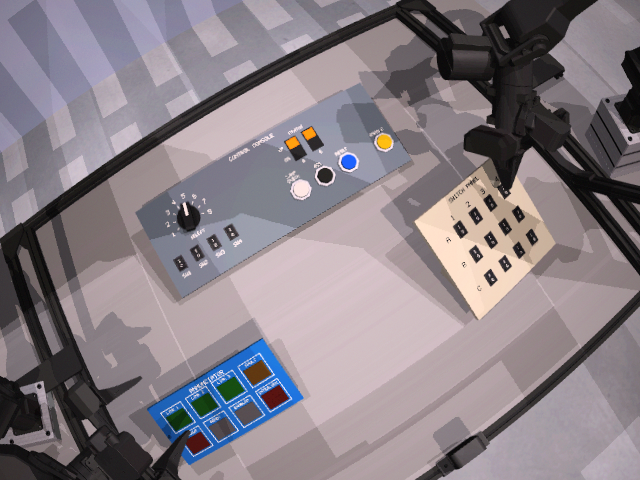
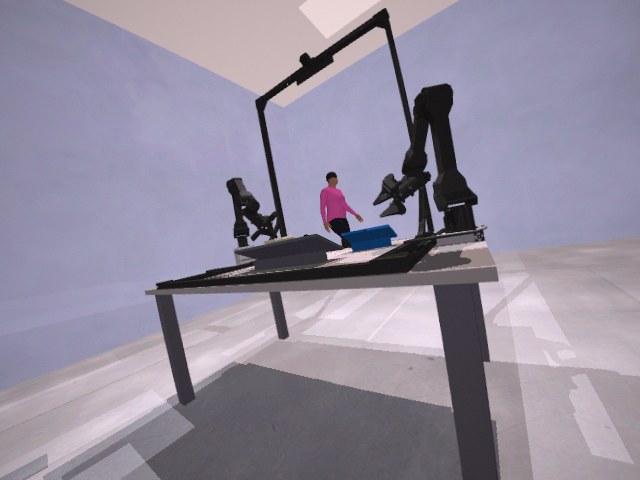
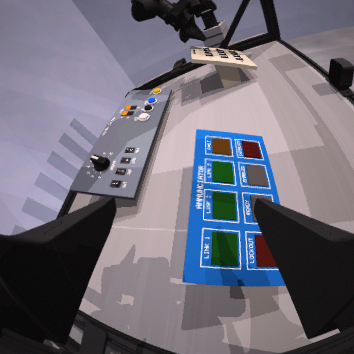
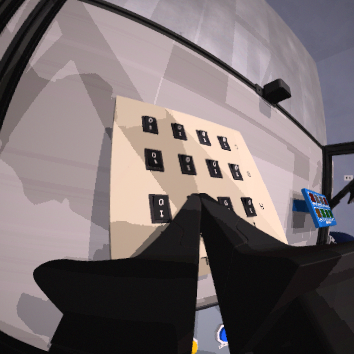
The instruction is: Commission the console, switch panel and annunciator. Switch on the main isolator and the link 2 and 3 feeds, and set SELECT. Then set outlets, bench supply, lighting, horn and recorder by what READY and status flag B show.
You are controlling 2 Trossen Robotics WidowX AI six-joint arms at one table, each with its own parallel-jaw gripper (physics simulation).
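Where they show: left gripper, fingertip midpoint: [image 1: 164, 404] [image 2: 376, 211] [image 3: 185, 204]; right gripper, fingertip midpoint: [image 1: 507, 188] [image 2: 277, 237] [image 3: 204, 39] [image 4: 197, 199]; left arm's base at its link origin: [image 1: 25, 414] [image 2: 461, 230]; right arm's base at its link origin: [image 1: 635, 116] [image 2: 243, 247] [image 3: 211, 25].
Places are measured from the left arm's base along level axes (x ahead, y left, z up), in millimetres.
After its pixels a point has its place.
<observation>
The grey console [image 1: 258, 180] @[x 501, y 235, z 44 mm] [image 3: 131, 137] @[x 477, y 194, z 30 mm] has its SELECT knob [image 1: 188, 218] @[x 387, y 201, z 63 mm] [image 3: 100, 162] @[x 379, y 193, z 59 mm] pointing near 5. Both status indicators [image 1: 292, 143] @[x 567, y 272, z 54 mm] [image 1: 309, 134] @[x 596, y 279, z 54 mm] show orange upper halves. The blue annunciator [image 1: 256, 348] @[x 430, y -13, z 51 mm] [image 3: 192, 272] @[x 263, y -60, z 51 mm] has several dull coloured tiles; READY [image 1: 222, 428] @[x 345, y -101, z 20 mm] is grey. My left gripper [image 1: 163, 407] @[x 300, y -69, z 112 mm] [image 2: 377, 209] @[x 300, y -69, z 112 mm] [image 3: 185, 204] @[x 300, y -69, z 112 mm] is open and empty above the annunciator's end. My right gripper [image 1: 508, 188] @[x 823, y 67, z 97 mm] [image 4: 197, 199] @[x 823, y 67, z 97 mm] is shut and empty, its tips over row A of the cream switch panel [image 1: 478, 304] @[x 736, y -50, z 18 mm] [image 4: 127, 175] @[x 858, y 67, z 55 mm], near A4 and A3. The fingers partly hide row A; contact cannot be told.
The console carries a white button [image 1: 300, 189] @[x 556, y 202, z 35 mm], black button [image 1: 324, 175] @[x 596, y 212, z 35 mm], blue button [image 1: 348, 162] @[x 637, y 221, z 35 mm] and yellow button [image 1: 383, 142] @[x 700, y 237, z 35 mm]. Small switches SW1 to SW4 sit below the knob. A black frame borders the table. A person in pink [image 2: 334, 203] stands behind the table.
</observation>
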